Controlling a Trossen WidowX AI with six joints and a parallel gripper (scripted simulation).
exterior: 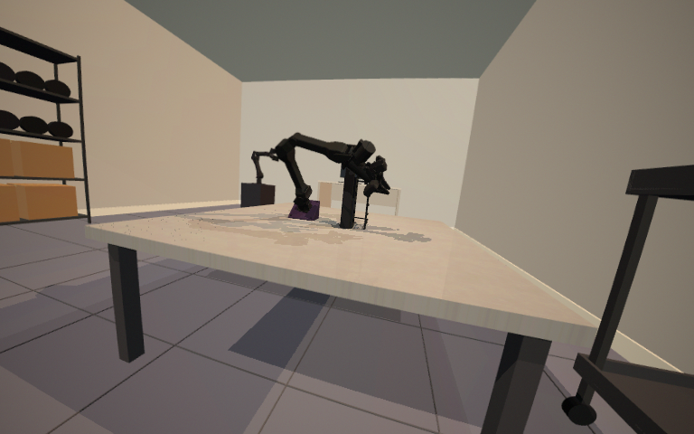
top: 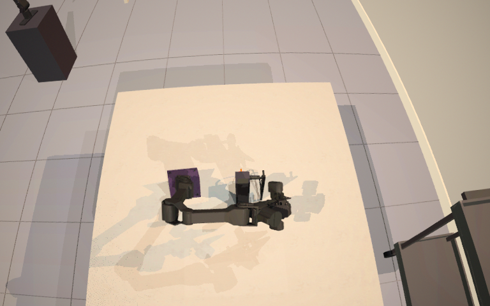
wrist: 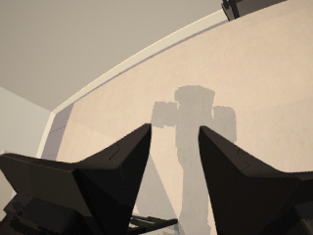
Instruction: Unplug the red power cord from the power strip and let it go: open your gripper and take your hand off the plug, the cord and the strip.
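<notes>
Right now the red plug is 19 cm behind my gripper tip, 15 cm to the left of it and 10 cm below it.
</notes>
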